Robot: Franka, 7 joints.
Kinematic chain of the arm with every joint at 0, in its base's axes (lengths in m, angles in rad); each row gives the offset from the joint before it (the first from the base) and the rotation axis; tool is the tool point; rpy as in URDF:
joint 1: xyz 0 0 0.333 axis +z
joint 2: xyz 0 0 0 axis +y
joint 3: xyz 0 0 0.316 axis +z
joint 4: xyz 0.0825 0 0 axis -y
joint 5: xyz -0.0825 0 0.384 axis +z
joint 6: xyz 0 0 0 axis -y
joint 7: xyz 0.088 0 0 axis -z
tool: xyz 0 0 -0.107 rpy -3.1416 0 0
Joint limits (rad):
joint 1: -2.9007..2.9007
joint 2: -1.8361..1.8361
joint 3: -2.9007..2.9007
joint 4: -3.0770..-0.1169
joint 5: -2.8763..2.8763
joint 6: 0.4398..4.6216
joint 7: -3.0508..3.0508
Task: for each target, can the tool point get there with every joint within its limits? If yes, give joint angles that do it. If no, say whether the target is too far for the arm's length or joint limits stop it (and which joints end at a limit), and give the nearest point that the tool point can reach.
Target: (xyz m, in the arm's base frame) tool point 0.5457 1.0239 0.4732
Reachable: no: too far | nearest point 0.4006 0.7516 0.4359 | short by 0.311 m
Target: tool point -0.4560 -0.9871 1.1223
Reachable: no: too far | nearest point -0.2912 -0.6303 0.8370 | short by 0.486 m
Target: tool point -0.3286 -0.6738 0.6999
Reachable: yes | joints -2.1313 0.9070 0.0358 -0.4655 -0.8892 3.2087 -0.0530
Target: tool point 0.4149 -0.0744 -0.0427
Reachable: yes | joints 0.5761 1.2583 -0.7487 -1.9280 1.0359 1.5110 -1.4514
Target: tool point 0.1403 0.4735 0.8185
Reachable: yes | joints 2.1205 0.6664 -1.6622 -0.6733 -0.0486 0.9240 0.7371
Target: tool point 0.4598 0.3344 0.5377
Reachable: yes | joints -0.2465 0.3270 0.8397 -2.0494 -0.6473 4.0310 0.1005
